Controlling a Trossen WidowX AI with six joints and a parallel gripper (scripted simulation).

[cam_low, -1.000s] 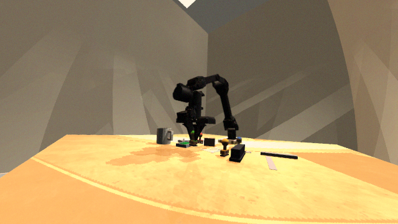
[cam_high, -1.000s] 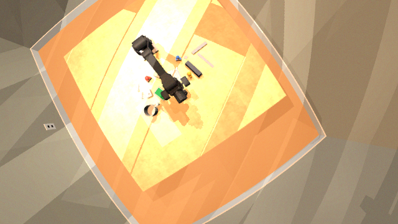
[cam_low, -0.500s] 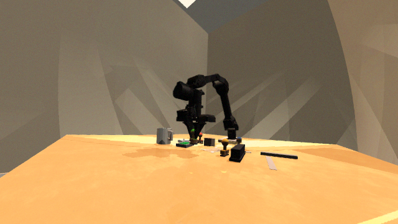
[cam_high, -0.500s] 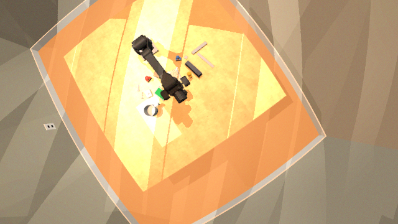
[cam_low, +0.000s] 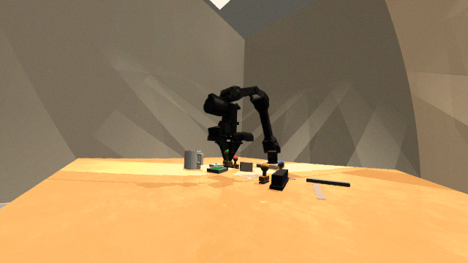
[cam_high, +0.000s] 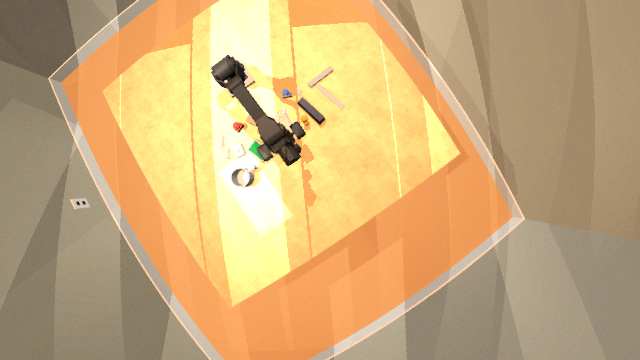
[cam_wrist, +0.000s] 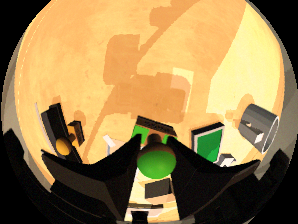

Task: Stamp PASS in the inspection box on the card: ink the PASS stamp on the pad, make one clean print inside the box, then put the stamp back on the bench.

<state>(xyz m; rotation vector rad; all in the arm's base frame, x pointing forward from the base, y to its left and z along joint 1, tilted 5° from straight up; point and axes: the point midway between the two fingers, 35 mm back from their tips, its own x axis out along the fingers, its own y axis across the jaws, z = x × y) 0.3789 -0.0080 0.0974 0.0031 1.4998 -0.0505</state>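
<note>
My gripper tip is now 110 mm to the left of the green ink pad, 60 mm past it and 60 mm above it. Round my gripper tip: orange-knobbed stamp (130 mm to the left, 40 mm below, 40 mm behind); then green-knobbed stamp (right at my gripper tip); then pale card (100 mm behind, 60 mm below, 50 mm to the left).
</note>
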